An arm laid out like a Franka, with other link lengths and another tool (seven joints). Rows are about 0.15 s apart.
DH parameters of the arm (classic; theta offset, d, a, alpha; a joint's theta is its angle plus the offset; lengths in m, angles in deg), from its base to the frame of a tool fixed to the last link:
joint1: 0 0.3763 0 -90
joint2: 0 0 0 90
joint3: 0 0.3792 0.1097 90
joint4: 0 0 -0.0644 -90
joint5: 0 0.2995 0 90
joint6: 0 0 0.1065 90
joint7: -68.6 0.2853 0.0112 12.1
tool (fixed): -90 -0.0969 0 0
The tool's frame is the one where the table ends.
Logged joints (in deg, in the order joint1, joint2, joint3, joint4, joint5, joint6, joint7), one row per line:
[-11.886, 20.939, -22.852, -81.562, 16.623, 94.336, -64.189]
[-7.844, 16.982, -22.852, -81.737, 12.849, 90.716, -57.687]
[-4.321, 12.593, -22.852, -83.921, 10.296, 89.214, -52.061]
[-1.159, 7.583, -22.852, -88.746, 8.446, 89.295, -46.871]
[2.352, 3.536, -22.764, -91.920, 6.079, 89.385, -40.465]
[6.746, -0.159, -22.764, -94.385, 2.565, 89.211, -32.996]
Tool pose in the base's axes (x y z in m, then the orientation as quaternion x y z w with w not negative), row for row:
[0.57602, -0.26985, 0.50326, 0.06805, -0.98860, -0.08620, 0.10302]
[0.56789, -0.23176, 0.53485, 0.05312, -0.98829, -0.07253, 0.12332]
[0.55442, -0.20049, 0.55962, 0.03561, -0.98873, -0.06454, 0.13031]
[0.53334, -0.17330, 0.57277, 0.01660, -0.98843, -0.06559, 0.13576]
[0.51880, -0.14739, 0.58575, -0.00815, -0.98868, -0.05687, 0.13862]
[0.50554, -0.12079, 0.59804, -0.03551, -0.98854, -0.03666, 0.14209]
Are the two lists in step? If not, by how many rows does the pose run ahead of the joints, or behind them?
They are in step.
